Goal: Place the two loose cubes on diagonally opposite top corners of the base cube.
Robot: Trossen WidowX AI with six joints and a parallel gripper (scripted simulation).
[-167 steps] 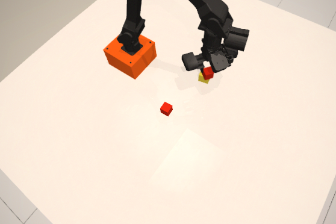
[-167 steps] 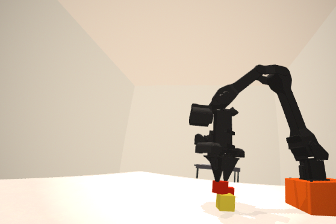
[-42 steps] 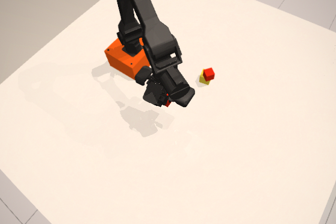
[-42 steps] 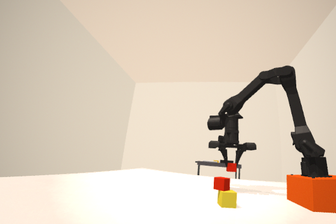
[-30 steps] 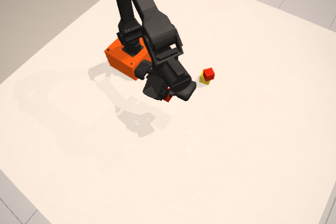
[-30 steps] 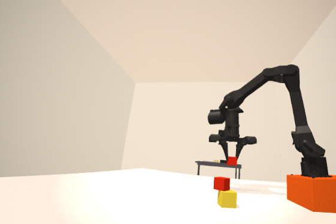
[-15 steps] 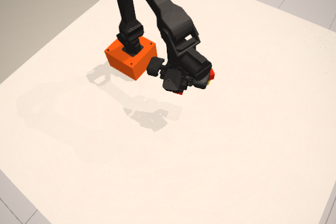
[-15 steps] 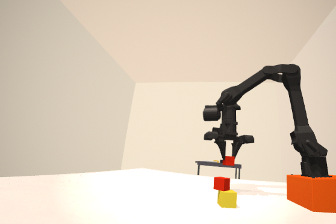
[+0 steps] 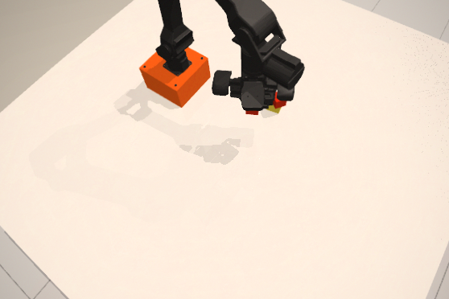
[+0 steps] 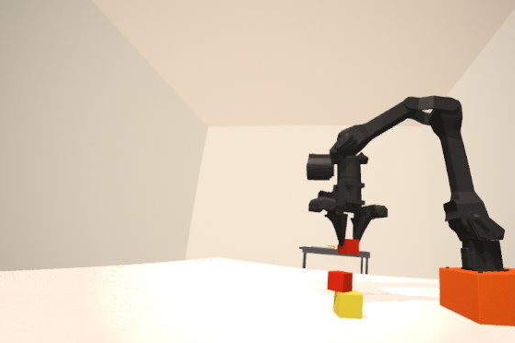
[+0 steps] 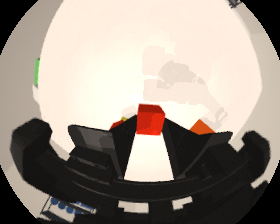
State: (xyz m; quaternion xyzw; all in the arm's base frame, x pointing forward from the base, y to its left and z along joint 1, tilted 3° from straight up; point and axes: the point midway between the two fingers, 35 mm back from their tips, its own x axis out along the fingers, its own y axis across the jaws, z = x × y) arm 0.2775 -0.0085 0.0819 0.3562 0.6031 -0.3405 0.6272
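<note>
Right now the yellow cube is 110 mm to the left of my gripper tip and 100 mm below it.
</note>
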